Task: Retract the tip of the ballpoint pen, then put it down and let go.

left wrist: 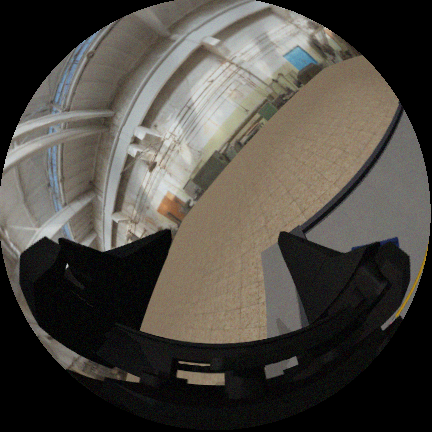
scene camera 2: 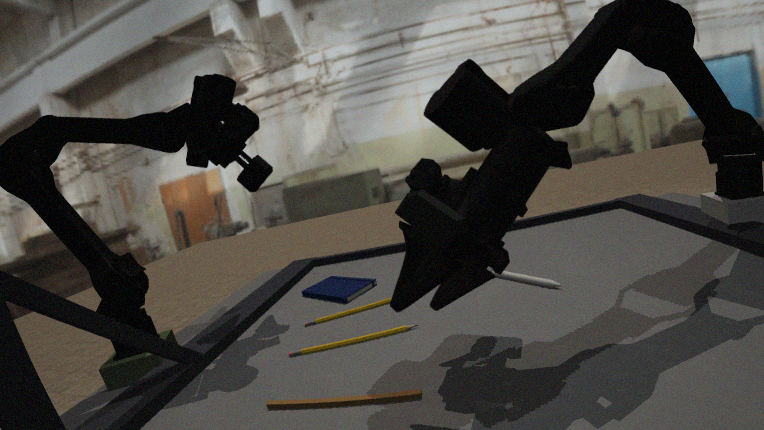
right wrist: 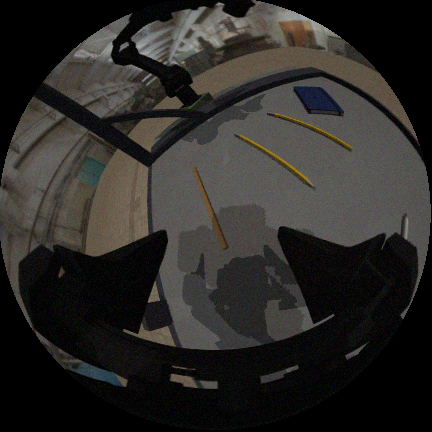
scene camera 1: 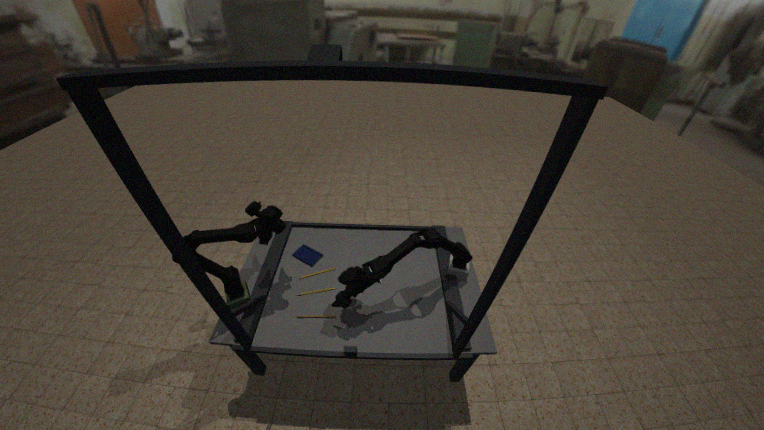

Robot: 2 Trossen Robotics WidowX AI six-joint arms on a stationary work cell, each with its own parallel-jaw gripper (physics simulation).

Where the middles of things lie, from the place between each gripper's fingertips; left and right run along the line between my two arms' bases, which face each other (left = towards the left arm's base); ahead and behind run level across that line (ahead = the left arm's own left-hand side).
Scene:
Right now the blue notebook (scene camera 2: 339,289) is 350 mm ahead of my right hand, 140 mm to the left of it and 80 mm below it. The rest, counted from my right hand: green mount (scene camera 2: 117,374) (460 mm to the left, 130 mm ahead, 60 mm below).
I see the blue notebook 4 cm behind my left hand, 14 cm to the right of it and 32 cm below it. Round my left hand: green mount (26 cm behind, 18 cm to the left, 30 cm below).

